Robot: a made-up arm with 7 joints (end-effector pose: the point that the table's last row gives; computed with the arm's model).
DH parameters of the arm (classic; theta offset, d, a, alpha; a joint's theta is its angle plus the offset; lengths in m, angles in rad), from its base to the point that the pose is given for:
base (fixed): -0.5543 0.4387 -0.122 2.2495
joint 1: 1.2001 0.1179 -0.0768 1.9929
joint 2: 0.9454 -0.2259 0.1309 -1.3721
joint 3: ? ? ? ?
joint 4: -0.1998 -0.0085 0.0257 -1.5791
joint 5: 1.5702 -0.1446 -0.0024 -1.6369
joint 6: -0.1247 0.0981 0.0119 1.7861
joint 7: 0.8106 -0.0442 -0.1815 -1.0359
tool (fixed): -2.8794 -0.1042 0 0
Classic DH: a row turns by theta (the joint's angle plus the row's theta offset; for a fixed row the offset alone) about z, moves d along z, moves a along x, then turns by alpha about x.
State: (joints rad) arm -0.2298 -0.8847 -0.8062 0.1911 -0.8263 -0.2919 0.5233
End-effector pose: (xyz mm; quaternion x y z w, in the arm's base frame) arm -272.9 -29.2 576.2 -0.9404 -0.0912 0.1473 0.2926
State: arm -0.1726 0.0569 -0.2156 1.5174 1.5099 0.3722 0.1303
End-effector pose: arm -384.6 -330.0 135.8 -0.1472 0.8625 0.4487 0.1820
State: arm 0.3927 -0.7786 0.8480 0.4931 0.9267 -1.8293 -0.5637
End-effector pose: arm -381.1 176.5 374.1 0.1280 -0.1455 0.8892 0.4145
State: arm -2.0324 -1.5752 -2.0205 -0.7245 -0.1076 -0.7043 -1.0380
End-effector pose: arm 113.1 -522.4 538.3 0.5543 -0.8305 0.0285 0.0469
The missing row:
joint 3: 0 0.1006 -0.0389 1.3721
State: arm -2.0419 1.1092 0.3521 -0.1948 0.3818 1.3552 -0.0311
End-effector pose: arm -341.2 -204.6 276.8 0.0012 -0.0883 -0.9362 0.3401
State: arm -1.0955 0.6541 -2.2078 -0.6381 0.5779 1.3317 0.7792
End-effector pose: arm -383.4 -422.4 424.5 -0.7768 0.1551 0.0388 0.6091
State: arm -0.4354 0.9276 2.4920 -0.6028 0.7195 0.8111 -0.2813
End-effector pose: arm -477.5 -231.8 203.9 -0.2822 -0.7412 -0.4317 0.4298
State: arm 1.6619 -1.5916 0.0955 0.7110 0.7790 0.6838 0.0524
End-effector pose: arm -245.9 322.7 266.5 -0.1353 -0.5812 0.8022 0.0186
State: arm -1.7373 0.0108 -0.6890 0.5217 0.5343 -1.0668 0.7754
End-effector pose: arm -198.1 -408.7 324.4 -0.4013 0.7154 0.2740 0.5020
